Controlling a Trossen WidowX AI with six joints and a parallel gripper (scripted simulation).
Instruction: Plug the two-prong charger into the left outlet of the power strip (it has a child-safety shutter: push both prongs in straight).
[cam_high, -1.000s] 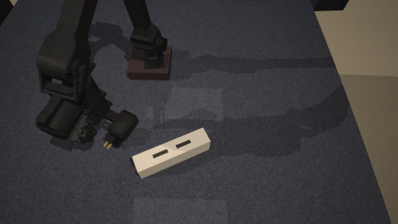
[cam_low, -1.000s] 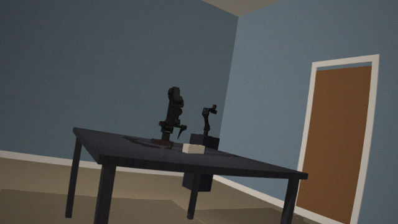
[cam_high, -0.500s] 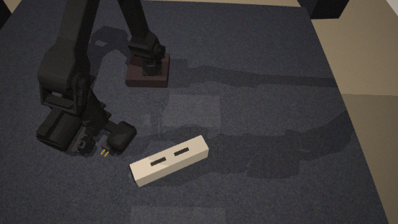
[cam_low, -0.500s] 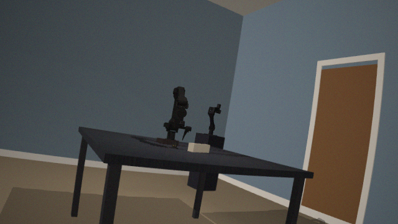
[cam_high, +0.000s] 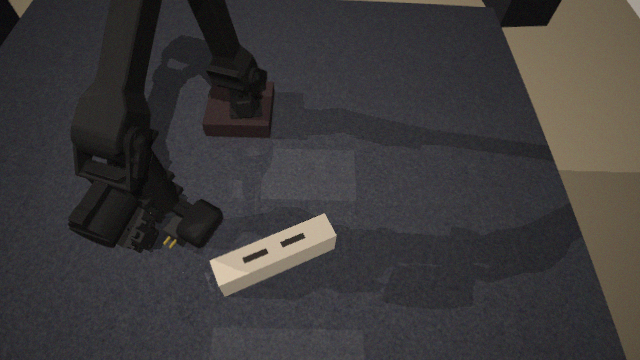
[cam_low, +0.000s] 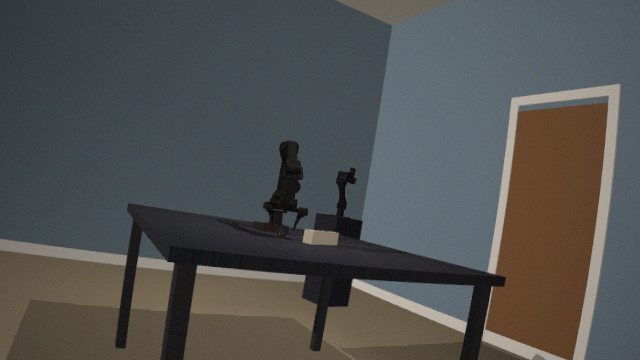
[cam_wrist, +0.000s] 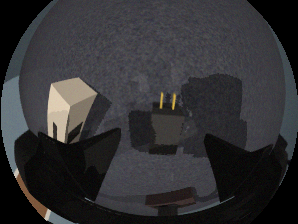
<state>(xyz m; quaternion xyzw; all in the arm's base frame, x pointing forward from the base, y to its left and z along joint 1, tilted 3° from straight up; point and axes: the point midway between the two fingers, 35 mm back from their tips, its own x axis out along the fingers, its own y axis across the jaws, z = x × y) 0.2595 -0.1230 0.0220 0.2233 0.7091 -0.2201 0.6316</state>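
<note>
The two-prong charger lies 10 mm ahead of my gripper tip, 10 mm to the right of it and 20 mm below it.
</note>
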